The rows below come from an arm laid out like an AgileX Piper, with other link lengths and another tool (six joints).
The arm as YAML. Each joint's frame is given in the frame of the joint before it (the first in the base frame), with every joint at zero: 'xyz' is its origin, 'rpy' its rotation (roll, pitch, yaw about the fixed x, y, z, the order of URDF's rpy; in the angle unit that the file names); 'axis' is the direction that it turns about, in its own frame. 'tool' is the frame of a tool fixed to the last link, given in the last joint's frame.
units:
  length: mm
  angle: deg
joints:
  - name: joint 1
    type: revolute
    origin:
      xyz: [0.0, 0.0, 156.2]
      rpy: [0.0, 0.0, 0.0]
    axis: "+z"
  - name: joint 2
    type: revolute
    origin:
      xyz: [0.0, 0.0, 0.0]
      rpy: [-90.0, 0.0, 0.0]
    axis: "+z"
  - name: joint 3
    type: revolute
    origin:
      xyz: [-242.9, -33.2, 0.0]
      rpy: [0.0, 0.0, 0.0]
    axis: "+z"
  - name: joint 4
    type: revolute
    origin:
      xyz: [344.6, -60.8, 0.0]
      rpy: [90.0, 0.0, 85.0]
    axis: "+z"
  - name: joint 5
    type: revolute
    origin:
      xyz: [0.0, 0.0, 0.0]
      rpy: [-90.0, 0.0, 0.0]
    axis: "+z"
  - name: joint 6
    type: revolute
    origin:
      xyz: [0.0, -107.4, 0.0]
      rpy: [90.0, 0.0, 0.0]
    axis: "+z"
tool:
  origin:
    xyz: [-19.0, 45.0, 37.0]
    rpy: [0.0, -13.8, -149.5]
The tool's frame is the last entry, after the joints.
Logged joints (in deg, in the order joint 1, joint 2, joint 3, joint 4, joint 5, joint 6), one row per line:
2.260 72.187 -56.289 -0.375 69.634 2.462
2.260 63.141 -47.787 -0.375 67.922 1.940
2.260 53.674 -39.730 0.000 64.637 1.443
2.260 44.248 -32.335 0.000 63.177 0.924
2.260 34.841 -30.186 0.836 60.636 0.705
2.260 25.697 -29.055 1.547 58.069 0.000
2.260 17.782 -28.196 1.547 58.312 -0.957
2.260 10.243 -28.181 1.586 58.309 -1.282
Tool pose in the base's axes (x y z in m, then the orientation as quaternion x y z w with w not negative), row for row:
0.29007 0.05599 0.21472 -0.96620 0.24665 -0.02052 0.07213
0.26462 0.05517 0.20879 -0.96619 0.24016 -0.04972 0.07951
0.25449 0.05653 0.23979 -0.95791 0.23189 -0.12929 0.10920
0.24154 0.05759 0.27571 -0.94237 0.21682 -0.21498 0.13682
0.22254 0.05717 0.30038 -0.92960 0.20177 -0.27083 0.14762
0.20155 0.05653 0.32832 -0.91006 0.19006 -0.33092 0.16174
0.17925 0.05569 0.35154 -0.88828 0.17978 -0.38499 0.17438
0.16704 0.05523 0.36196 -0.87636 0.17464 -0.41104 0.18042
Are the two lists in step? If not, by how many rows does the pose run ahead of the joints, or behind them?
The pose runs 2 rows ahead of the joints: the pose in row i belongs to the joints in row i + 2.
